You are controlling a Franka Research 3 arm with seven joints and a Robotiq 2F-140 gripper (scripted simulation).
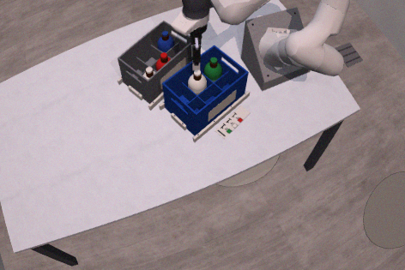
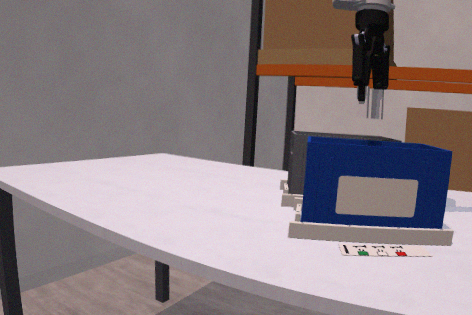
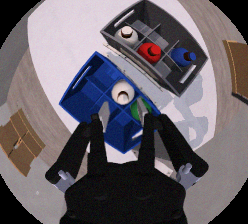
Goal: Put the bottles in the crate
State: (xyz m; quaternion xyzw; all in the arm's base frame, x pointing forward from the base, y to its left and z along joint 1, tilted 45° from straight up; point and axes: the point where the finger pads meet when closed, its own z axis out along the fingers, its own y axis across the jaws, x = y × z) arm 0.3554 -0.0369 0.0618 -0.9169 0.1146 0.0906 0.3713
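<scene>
My hand is 17 cm above the red bottle, 13 cm to the left of it and 9 cm short of it. The rest, counted from my hand: green bottle: 17 cm below, 9 cm behind, 3 cm to the right; grey crate: 17 cm below, 16 cm to the right, 11 cm ahead; blue crate: 17 cm below, 4 cm to the left, 2 cm behind.
</scene>
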